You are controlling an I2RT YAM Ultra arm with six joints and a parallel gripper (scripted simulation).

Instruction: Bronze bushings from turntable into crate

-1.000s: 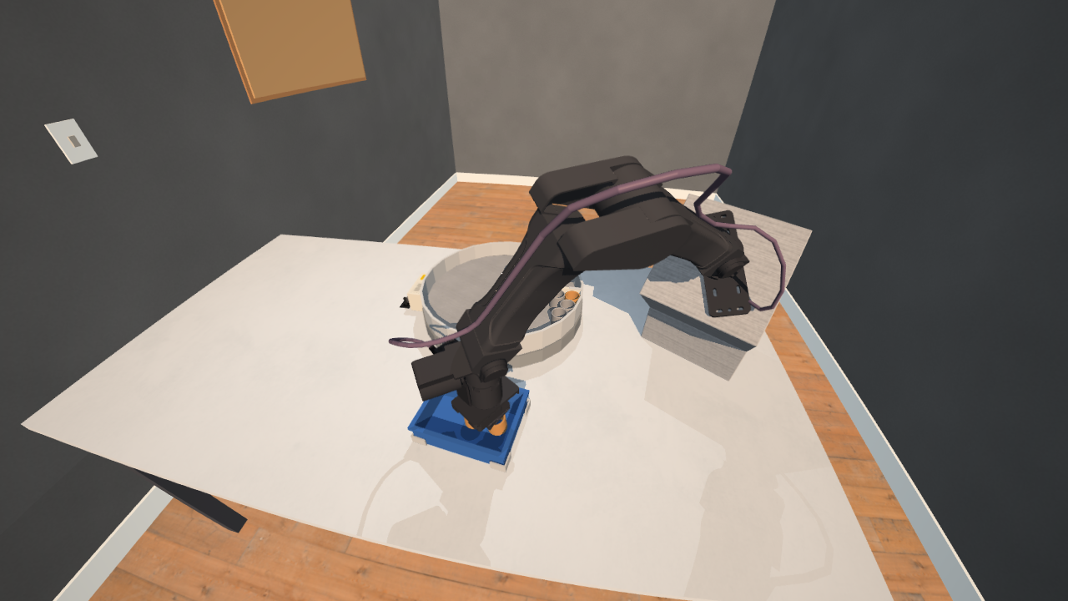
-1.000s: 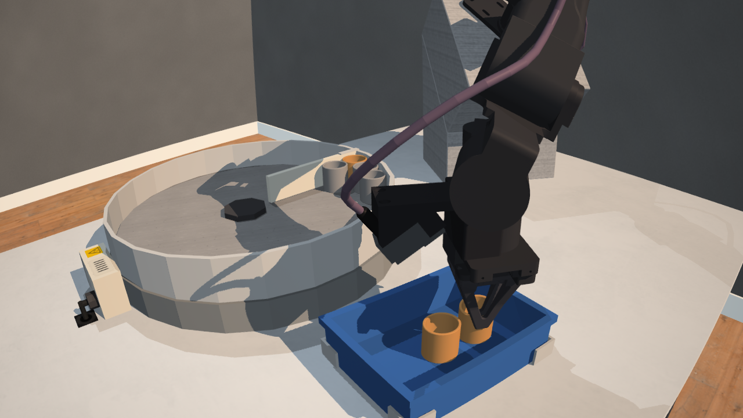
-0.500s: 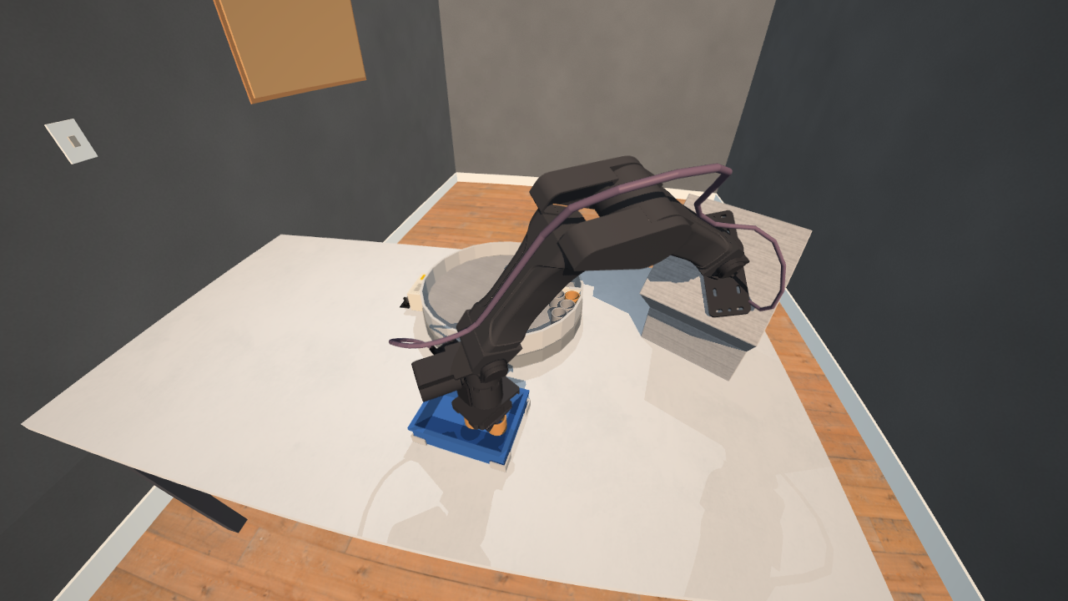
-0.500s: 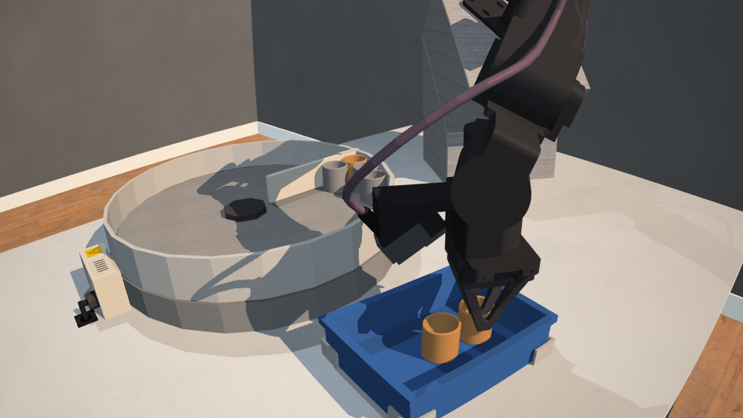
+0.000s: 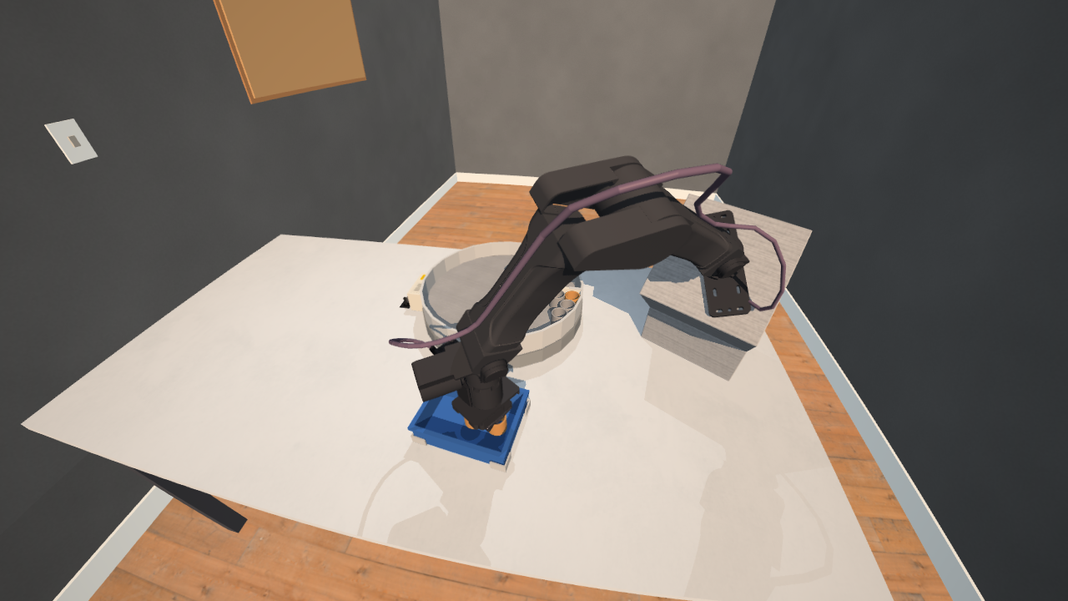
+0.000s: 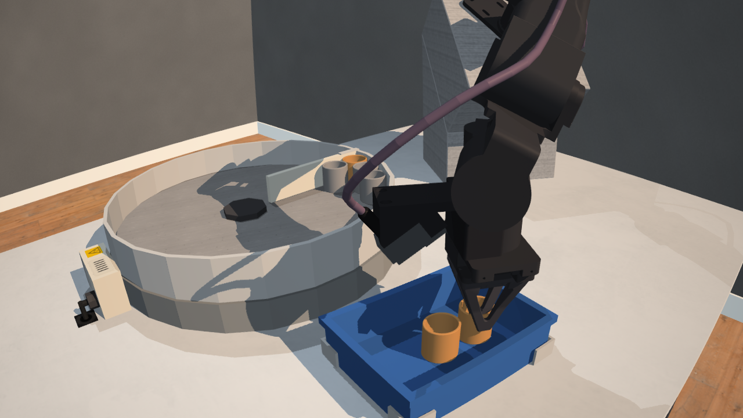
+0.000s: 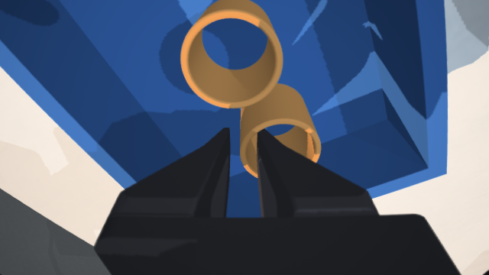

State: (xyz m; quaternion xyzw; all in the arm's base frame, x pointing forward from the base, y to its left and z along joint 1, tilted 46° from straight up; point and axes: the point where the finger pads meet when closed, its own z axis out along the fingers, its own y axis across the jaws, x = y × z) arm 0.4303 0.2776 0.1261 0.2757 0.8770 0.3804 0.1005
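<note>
Right now the blue crate is 4 cm ahead of my hand, 1 cm to the right of it and 1 cm below it. The rest, counted from my hand: round turntable 36 cm to the right, 11 cm ahead, 2 cm above.
</note>
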